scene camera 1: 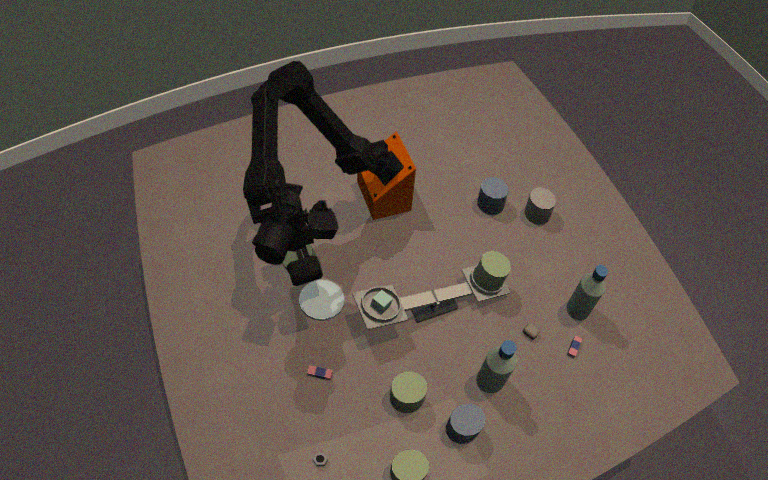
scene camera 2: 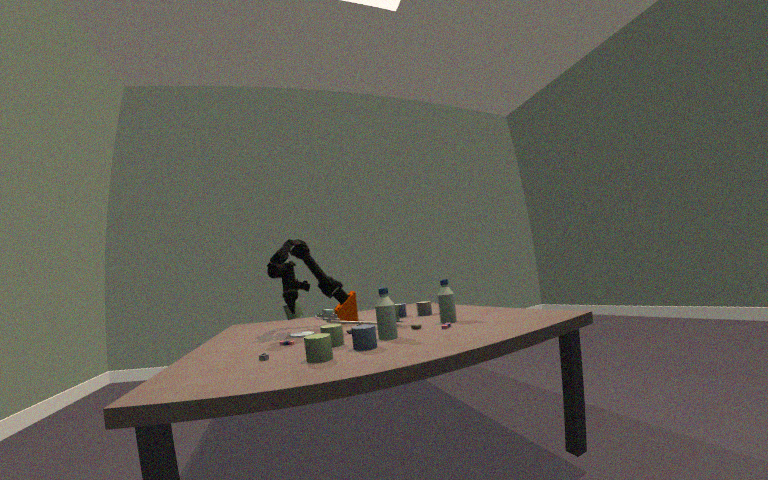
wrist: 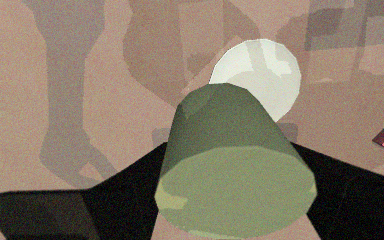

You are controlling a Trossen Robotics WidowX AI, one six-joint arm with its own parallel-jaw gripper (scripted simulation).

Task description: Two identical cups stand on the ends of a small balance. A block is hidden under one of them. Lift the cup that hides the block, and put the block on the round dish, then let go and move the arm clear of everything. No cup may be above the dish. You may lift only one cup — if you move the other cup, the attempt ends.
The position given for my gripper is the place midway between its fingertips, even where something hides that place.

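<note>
With my gripper (scene camera 1: 300,263) (wrist: 220,145) I carry an olive cup (wrist: 227,162). I can see an olive cup (scene camera 1: 493,268) too, and an olive cup (scene camera 1: 408,391), and also an olive cup (scene camera 2: 318,347). The scene has a balance beam (scene camera 1: 395,313) in it as well. Then there is a round dish, which I find both here (scene camera 1: 320,299) and in the wrist view (wrist: 267,69).
</note>
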